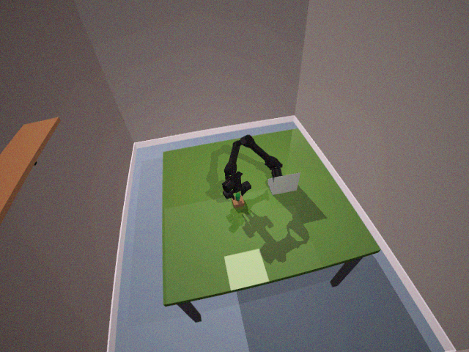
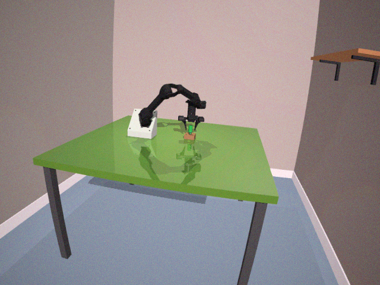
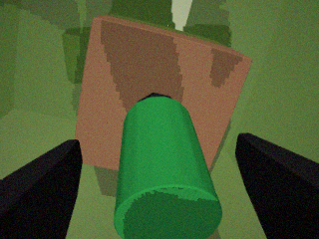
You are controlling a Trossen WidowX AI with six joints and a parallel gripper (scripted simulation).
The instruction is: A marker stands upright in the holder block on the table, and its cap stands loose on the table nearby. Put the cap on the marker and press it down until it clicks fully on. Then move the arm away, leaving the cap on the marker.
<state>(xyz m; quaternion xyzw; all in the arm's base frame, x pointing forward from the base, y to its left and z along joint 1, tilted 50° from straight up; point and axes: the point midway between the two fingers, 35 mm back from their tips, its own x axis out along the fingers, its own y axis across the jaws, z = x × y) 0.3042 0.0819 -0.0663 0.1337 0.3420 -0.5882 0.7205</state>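
Right now my gripper tip is 1 cm below the green cap. Also, from my gripper tip: brown holder block (4 cm below).
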